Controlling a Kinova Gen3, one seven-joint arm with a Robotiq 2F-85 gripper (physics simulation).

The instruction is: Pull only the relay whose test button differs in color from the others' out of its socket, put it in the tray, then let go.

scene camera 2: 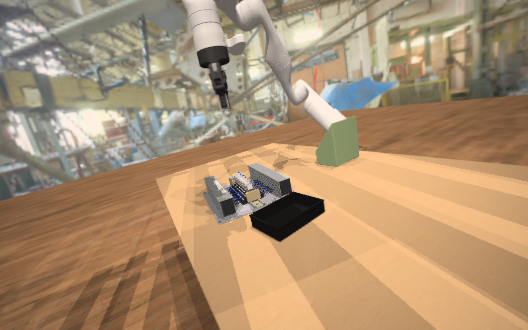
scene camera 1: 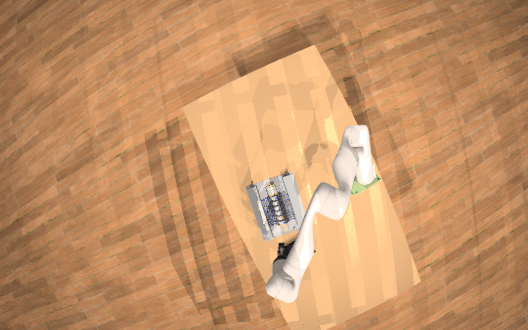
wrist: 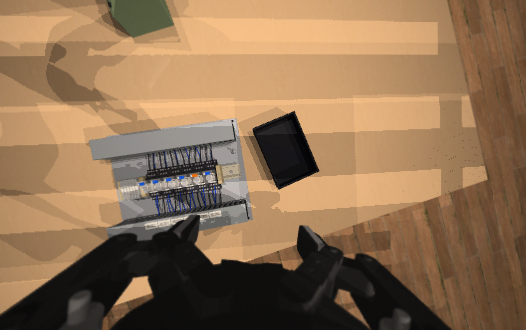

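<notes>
Several relays with clear bodies stand in a row of black sockets on the grey panel. The relay with the orange test button is second from the right in the wrist view, seated in the row; the other buttons there look blue. The black tray lies beside the panel's end and looks empty; the arm mostly covers it in scene camera 1. My gripper is open and empty, high above the panel and tray.
Two raised grey ducts flank the relay row, with dark and blue wires between. A tan end block stands at the row's tray end. The green arm base stands across the table.
</notes>
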